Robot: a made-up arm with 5 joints.
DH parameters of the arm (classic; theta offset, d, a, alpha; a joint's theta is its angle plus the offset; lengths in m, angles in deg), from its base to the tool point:
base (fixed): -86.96 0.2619 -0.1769 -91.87
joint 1: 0 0.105 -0.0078 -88.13
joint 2: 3.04 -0.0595 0.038 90
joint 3: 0 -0.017 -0.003 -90
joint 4: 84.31 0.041 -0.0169 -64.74
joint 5: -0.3 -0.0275 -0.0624 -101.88
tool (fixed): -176.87 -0.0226 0 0
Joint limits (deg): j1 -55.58..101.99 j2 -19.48..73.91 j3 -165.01..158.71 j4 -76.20..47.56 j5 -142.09..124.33
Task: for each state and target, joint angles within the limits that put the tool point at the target. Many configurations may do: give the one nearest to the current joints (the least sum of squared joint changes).
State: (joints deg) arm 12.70 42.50 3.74 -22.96 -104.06
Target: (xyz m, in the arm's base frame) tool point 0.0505 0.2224 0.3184
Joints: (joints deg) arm -24.42 38.42 -34.64 2.81 -142.09
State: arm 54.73 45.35 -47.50 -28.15 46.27
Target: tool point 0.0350 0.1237 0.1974
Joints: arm 47.62 55.94 -41.84 -31.46 45.54
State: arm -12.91 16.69 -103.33 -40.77 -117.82
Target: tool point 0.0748 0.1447 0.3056
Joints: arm 24.73 -18.97 -97.31 -45.74 -133.16
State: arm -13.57 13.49 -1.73 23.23 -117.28
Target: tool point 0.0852 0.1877 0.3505
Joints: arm -20.21 12.07 5.36 24.73 -111.33
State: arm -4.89 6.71 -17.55 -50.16 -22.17
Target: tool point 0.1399 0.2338 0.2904
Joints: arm -22.34 -1.24 15.02 -48.58 -22.60
